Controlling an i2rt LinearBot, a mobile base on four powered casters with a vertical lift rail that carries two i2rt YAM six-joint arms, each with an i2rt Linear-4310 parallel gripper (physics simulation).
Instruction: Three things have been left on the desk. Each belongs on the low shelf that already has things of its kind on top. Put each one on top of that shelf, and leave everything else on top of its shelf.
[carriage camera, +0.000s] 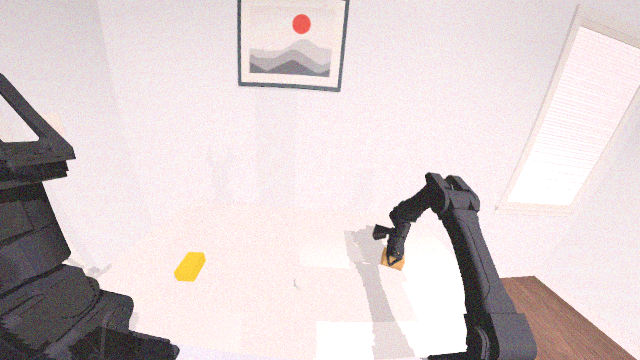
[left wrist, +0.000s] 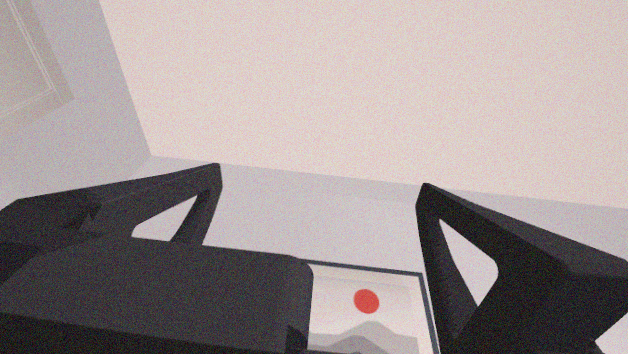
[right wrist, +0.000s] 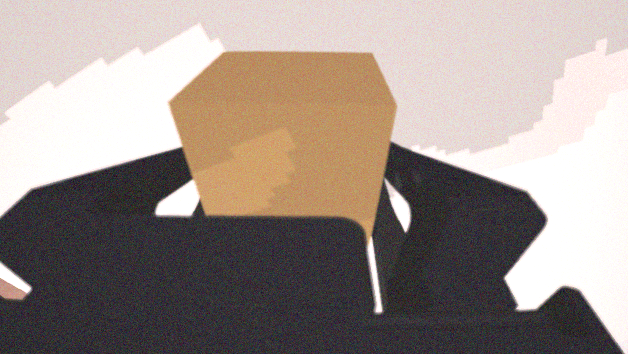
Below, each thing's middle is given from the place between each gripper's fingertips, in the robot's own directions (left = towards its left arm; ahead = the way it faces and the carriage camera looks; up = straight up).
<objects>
The framed picture (left wrist: 349, 301) lies 92 cm above my right hand, 54 cm to the left of it and 44 cm ahead of it.
Right now my left hand is 860 mm short of the framed picture, 150 mm to the left of it and 320 mm below it.
</objects>
